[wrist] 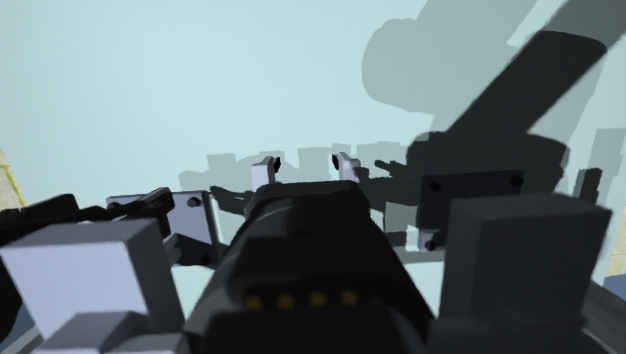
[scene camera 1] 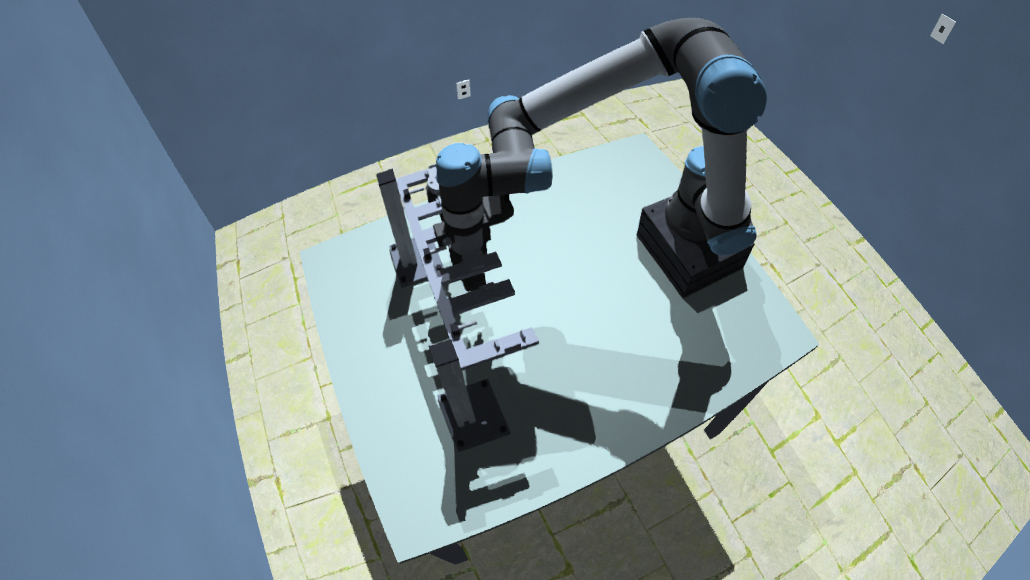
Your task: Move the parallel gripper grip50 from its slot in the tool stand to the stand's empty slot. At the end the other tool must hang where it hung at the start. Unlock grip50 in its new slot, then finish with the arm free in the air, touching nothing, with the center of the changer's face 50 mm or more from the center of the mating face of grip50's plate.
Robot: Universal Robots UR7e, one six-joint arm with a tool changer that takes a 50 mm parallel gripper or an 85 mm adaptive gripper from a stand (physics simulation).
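Pixels of known places: arm's base at its link origin: (scene camera 1: 692, 217).
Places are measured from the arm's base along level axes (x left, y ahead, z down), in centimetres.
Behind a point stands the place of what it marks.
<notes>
The arm's changer is down at the top of grip50 (scene camera 1: 469, 252) {x 9.8, y 59.3, z -18.1 cm} (wrist: 300, 225) {x 6.2, y 54.9, z -16.2 cm}, which sits between two support arms in the middle slot of the tool stand (scene camera 1: 392, 216) {x -13.1, y 73.4, z -9.6 cm} (wrist: 525, 260) {x 11.6, y 55.3, z -17.1 cm}. No gap shows between changer and plate; whether they are locked cannot be told. Grip50's fingers (wrist: 306, 169) point down and stand apart, with no object between them. The empty slot, between the dark support arm (scene camera 1: 486, 295) {x 19.6, y 58.5, z -17.1 cm} and the pale front support arm (scene camera 1: 497, 349) {x 30.7, y 59.4, z -17.1 cm}, is at the front end. The other tool (wrist: 42, 212) {x -15.5, y 60.8, z -4.0 cm} is dark and hangs at the left in the wrist view; in the scene view the wrist largely hides that area.
The stand's feet (scene camera 1: 479, 417) {x 31.6, y 65.3, z 9.9 cm} (wrist: 470, 192) {x 29.8, y 63.1, z 9.9 cm} rest on the pale table (scene camera 1: 591, 252) {x -4.4, y 26.4, z 11.1 cm} (wrist: 150, 90) {x -14.6, y 50.3, z 11.1 cm}. The robot base (scene camera 1: 691, 248) {x 8.9, y 4.9, z 0.8 cm} stands at the table's right side. The support arms flank grip50 closely. Arm and stand shadows cross the table.
</notes>
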